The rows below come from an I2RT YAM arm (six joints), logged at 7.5 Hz.
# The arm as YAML. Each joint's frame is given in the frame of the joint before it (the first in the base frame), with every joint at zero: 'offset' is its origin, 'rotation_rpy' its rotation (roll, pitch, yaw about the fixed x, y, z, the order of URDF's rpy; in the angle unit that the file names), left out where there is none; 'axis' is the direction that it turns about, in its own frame. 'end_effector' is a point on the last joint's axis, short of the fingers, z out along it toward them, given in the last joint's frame.
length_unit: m
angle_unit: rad
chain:
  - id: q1
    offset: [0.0, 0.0, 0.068]
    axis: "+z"
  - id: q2
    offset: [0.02, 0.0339, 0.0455]
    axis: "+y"
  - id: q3
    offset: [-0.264, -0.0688, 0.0]
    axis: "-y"
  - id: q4
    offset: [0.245, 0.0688, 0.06]
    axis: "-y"
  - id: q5
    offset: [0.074, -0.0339, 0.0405]
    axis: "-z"
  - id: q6
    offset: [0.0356, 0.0, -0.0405]
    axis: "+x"
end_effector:
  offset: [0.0, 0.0, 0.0]
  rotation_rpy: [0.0, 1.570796, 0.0]
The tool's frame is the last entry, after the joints.
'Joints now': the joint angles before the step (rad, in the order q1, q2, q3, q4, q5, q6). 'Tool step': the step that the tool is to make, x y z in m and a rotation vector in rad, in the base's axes. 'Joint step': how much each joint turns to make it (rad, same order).
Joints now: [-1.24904 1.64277 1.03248 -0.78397 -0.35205 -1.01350]
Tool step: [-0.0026 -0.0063 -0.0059 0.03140 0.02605 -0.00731]
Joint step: [-0.01339 0.04165 0.02445 -0.02372 0.01391 -0.00887]
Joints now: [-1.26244 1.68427 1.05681 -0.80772 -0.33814 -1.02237]
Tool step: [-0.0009 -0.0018 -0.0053 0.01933 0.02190 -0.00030]
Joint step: [-0.00305 0.02260 0.00524 -0.00925 0.01459 -0.00482]
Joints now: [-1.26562 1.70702 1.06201 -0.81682 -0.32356 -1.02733]
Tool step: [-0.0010 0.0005 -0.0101 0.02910 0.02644 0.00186]
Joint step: [-0.00086 0.02685 -0.01013 -0.00008 0.01618 -0.00441]
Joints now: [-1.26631 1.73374 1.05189 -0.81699 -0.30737 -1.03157]
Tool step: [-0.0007 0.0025 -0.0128 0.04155 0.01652 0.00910]
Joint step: [0.00061 0.03110 -0.01801 0.00179 0.00288 -0.00906]
